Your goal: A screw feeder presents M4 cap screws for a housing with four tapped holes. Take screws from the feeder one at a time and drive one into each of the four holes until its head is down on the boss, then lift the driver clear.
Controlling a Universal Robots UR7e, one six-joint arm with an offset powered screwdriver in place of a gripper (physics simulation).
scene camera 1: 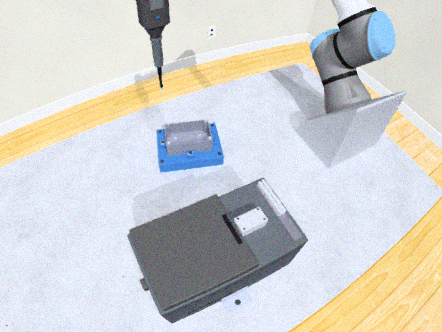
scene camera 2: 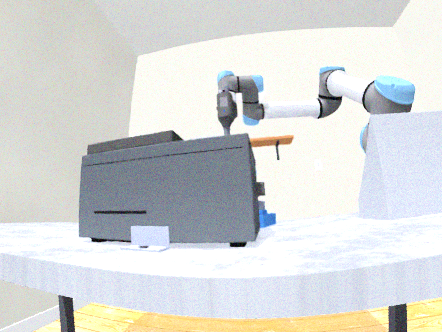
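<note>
The screwdriver (scene camera 1: 161,88) hangs upright in the air; in scene camera 1 its bit tip shows above and left of the housing. A tiny pale screw seems to sit at the tip, though it is very small. In scene camera 2 the lower bit is hidden behind the feeder. The translucent grey housing (scene camera 1: 189,145) (scene camera 2: 261,205) sits on a blue fixture (scene camera 1: 192,163) (scene camera 2: 268,219). Its holes are too small to judge. The dark grey screw feeder (scene camera 1: 190,250) (scene camera 2: 165,195) stands in front, with a pale rail (scene camera 1: 272,197) at its right end.
A white block (scene camera 1: 251,220) with dark corner spots is on the feeder's top. A pale slanted panel (scene camera 1: 362,125) (scene camera 2: 412,165) stands at the right by the robot base. A small pale bracket (scene camera 1: 237,301) (scene camera 2: 150,236) is at the feeder's front. An orange board (scene camera 2: 272,141) shows behind the feeder.
</note>
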